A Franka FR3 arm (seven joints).
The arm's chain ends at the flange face. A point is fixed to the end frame.
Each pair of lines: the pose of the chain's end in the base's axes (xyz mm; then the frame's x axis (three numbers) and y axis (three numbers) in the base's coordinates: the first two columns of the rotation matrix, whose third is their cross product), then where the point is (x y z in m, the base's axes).
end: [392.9 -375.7 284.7 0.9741 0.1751 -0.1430 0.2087 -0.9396 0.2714]
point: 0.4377 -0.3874 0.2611
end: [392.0 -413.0 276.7 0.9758 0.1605 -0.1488 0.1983 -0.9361 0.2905]
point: 0.4366 -0.4258 0.2533
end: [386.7 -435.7 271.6 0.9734 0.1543 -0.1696 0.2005 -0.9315 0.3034]
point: 0.4309 -0.4490 0.2476
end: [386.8 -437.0 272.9 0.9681 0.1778 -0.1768 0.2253 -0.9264 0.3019]
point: 0.4311 -0.4493 0.2486
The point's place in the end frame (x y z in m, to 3 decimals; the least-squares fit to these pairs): 0.045 0.014 0.022
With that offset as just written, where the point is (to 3 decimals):
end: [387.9 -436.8 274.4 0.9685 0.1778 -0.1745 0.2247 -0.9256 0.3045]
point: 0.432 -0.449 0.250
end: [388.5 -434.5 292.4 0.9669 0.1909 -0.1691 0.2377 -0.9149 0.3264]
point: 0.433 -0.447 0.269
